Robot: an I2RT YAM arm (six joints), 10 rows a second.
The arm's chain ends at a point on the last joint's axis. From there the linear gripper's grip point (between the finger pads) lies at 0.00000 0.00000 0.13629 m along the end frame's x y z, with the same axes.
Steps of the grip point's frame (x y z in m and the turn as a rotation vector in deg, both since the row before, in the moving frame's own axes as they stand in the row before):
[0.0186 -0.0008 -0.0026 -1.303 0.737 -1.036]
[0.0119 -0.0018 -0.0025 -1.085 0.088 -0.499]
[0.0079 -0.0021 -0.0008 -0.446 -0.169 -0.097]
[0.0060 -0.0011 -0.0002 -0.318 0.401 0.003]
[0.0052 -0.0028 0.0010 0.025 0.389 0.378]
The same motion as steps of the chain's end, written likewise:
[0.0168 -0.0039 -0.0026 -1.303 0.737 -1.036]
[0.0117 -0.0044 -0.0025 -1.085 0.088 -0.499]
[0.0083 -0.0032 -0.0008 -0.446 -0.169 -0.097]
[0.0050 -0.0019 -0.0002 -0.318 0.401 0.003]
[0.0043 -0.0027 0.0010 0.025 0.389 0.378]

